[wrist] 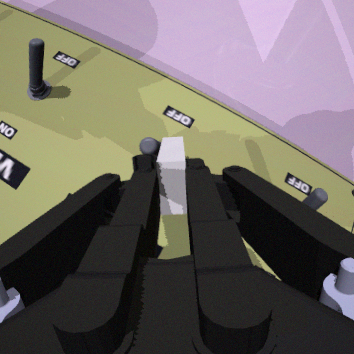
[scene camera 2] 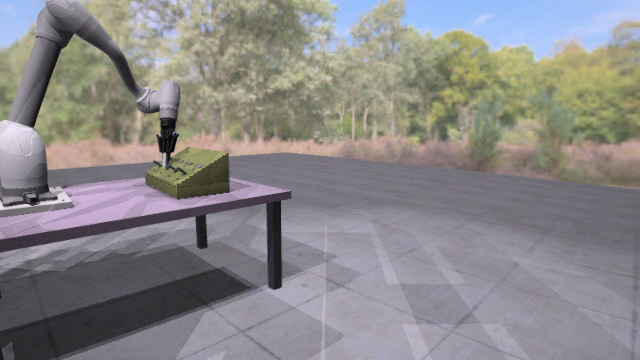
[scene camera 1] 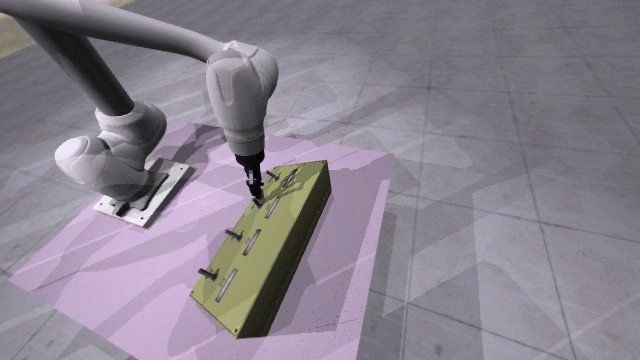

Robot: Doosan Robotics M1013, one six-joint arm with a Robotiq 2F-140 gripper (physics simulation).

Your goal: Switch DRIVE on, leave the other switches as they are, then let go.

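Frame: origin at the arm's base, x back, y right, z up, level; millimetres.
Seen in the pictures: gripper, fingertip midpoint: (wrist: 173, 155) (scene camera 2: 165, 167) (scene camera 1: 260, 201); arm's base at its link origin: (scene camera 2: 27, 198) (scene camera 1: 141, 189).
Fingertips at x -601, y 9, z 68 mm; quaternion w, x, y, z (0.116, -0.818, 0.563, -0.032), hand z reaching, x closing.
Offsets run from my fingertips to a thing's top centre. "spot": to the spot under its first point. Level surfaces: height alone.
The olive switch panel (scene camera 1: 260, 260) (scene camera 2: 212, 175) (wrist: 115, 107) has a sloped face with a row of dark levers. My gripper (scene camera 1: 258, 196) (scene camera 2: 165, 161) (wrist: 173, 155) is shut and holds nothing. Its pale fingertips are low over the panel, right beside the second lever from the far end @(spot: dx -4, dy +15, dz +18 mm) (scene camera 1: 257, 202) (wrist: 149, 146); whether they touch it I cannot tell. That lever's base is hidden by the fingers. In the wrist view another lever @(dx +36, dy +130, dz +29 mm) (wrist: 36, 65) stands at the left, near an OFF label @(spot: dx +53, dy +126, dz -26 mm) (wrist: 66, 59), and one @(spot: dx +5, dy -106, dz +27 mm) (wrist: 316, 199) at the right. I cannot read the name DRIVE on any plate.
The panel stands on the pink table @(dz -102 mm) (scene camera 1: 150, 260) (scene camera 2: 110, 200). In scene camera 1, two nearer levers (scene camera 1: 233, 234) (scene camera 1: 207, 273) and the far-end lever @(dx -7, dy -106, dz +29 mm) (scene camera 1: 272, 175) stick up from the panel. The arm's base plate (scene camera 1: 172, 185) (scene camera 2: 62, 197) is bolted behind the panel.
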